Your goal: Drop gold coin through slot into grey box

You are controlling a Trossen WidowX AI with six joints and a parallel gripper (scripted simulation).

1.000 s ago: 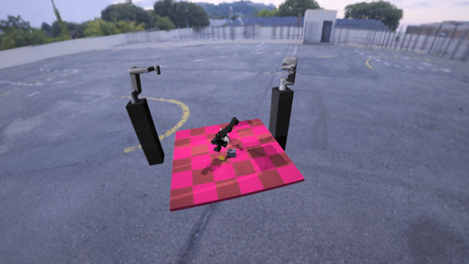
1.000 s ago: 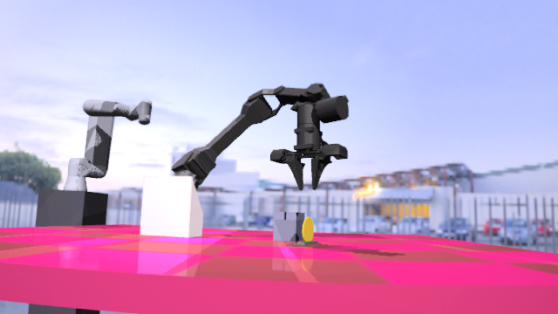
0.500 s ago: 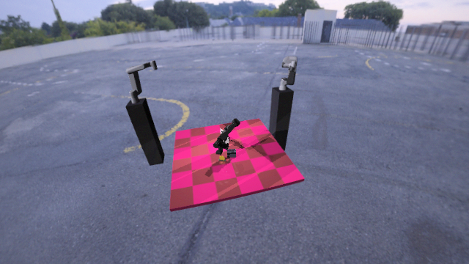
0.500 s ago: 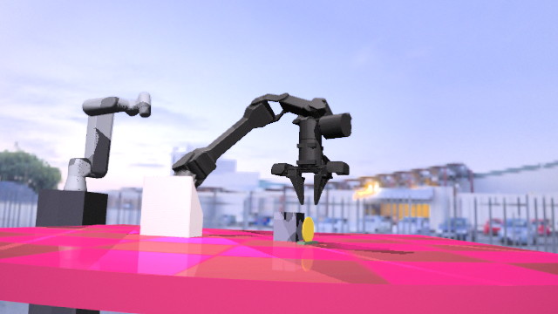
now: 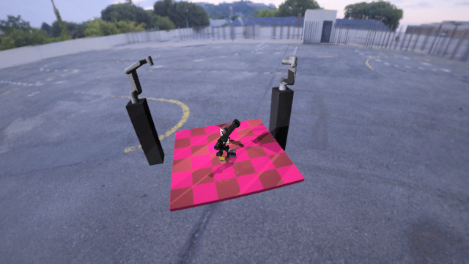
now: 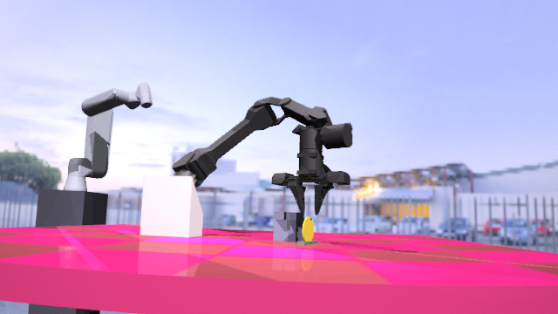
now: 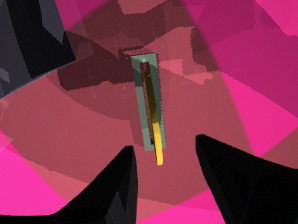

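Now: gripper tip 4 cm above the gold coin.
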